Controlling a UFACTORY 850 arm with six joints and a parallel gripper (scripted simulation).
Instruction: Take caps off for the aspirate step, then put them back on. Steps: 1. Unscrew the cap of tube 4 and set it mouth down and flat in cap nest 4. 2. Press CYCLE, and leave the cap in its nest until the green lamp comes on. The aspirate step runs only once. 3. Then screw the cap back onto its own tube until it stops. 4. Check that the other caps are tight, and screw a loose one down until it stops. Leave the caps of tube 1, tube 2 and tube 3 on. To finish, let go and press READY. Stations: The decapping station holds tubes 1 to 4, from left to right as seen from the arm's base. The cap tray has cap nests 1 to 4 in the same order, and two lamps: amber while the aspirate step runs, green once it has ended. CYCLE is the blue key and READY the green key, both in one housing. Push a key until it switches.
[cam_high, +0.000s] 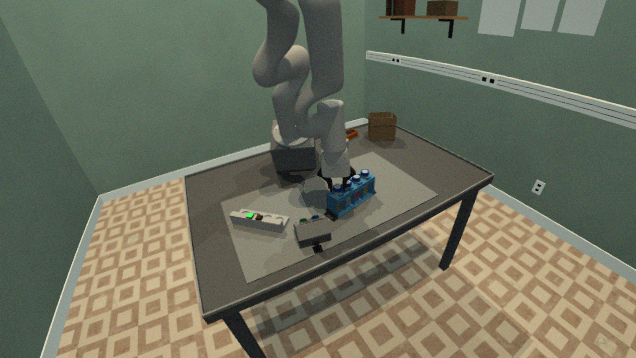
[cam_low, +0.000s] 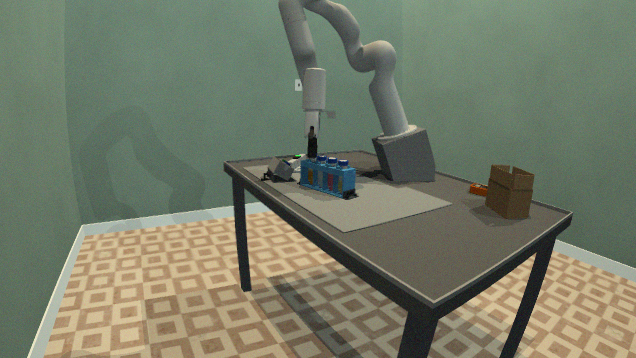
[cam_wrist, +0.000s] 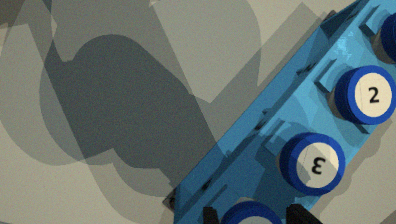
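Now: the blue cap marked 4 1 cm below my hand. From my hand the other things lie so: blue key: 12 cm to the right, 6 cm below, 3 cm ahead; then green key: 17 cm to the right, 6 cm below, 2 cm ahead; then grey key housing: 15 cm to the right, 8 cm below, 4 cm ahead.
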